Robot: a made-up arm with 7 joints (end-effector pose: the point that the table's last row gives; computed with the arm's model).
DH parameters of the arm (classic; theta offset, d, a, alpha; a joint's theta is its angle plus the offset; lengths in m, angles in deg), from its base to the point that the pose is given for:
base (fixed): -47.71 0 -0.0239 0
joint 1: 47.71 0.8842 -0.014 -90
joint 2: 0 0.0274 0.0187 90
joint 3: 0 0.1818 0.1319 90
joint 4: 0 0.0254 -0.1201 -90
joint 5: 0 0.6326 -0.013 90
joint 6: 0 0.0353 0.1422 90
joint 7: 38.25 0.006 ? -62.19
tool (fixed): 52.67 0.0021 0 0
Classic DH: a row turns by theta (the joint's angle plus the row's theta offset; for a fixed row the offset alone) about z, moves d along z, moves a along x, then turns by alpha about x.
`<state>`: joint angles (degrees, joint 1 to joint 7).
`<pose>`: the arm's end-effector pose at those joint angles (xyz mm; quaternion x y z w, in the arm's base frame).
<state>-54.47 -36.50 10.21 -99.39 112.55 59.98 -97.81</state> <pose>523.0 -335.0 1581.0 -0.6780 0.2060 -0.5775 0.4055</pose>
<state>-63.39 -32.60 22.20 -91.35 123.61 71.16 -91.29</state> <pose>581.7 -299.4 1601.6 -0.6503 0.2658 -0.5559 0.4445</pose>
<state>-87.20 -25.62 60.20 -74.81 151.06 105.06 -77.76</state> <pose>770.1 -172.7 1506.9 -0.5632 0.4484 -0.3367 0.6070</pose>
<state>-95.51 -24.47 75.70 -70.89 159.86 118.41 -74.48</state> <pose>830.4 -101.0 1422.5 -0.5258 0.5229 -0.2021 0.6397</pose>
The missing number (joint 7, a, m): 0.0319
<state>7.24 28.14 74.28 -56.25 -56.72 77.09 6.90</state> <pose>487.3 769.6 1407.3 0.7043 -0.3719 0.4742 0.3752</pose>
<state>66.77 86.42 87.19 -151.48 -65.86 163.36 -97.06</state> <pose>-761.7 -37.3 935.0 -0.1277 -0.5817 0.0923 0.7980</pose>
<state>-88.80 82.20 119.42 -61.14 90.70 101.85 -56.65</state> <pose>745.1 -554.9 1281.2 -0.3588 0.2354 0.0107 0.9032</pose>
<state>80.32 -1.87 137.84 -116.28 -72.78 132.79 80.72</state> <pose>-704.7 -551.6 907.2 -0.7411 -0.4239 -0.2470 0.4583</pose>
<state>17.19 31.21 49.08 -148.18 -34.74 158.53 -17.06</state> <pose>54.7 679.9 408.7 0.8835 0.2026 0.3636 0.2149</pose>
